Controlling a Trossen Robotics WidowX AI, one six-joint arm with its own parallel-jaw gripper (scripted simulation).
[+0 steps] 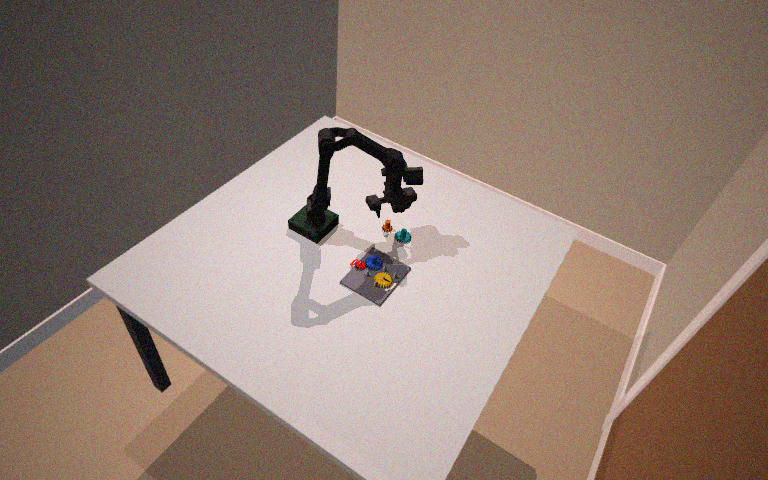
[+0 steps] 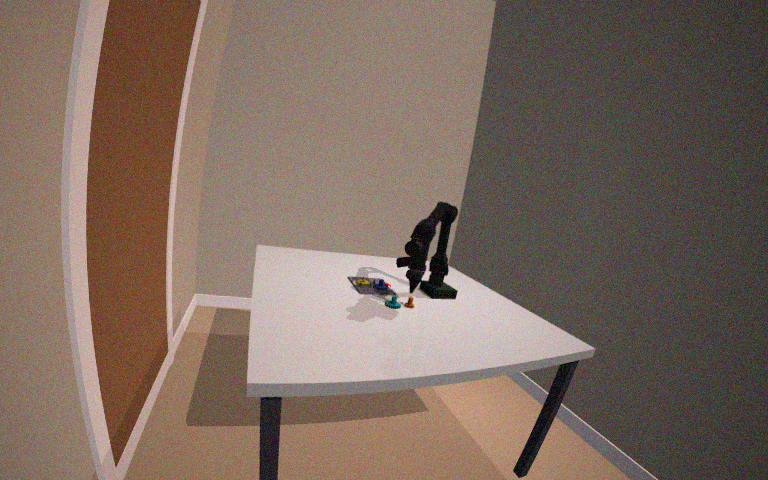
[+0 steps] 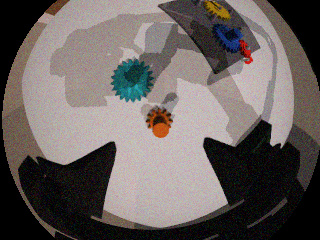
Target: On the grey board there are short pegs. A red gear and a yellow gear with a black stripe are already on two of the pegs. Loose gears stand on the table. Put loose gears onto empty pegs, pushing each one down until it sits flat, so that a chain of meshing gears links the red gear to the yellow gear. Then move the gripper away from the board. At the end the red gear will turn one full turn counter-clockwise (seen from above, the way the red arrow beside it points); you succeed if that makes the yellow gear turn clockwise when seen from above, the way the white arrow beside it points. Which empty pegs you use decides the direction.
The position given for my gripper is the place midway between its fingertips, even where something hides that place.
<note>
My gripper (image 1: 389,214) is open and holds nothing. Also in view: a teal gear (image 3: 132,79).
My gripper shows as well in image 3 (image 3: 160,145).
</note>
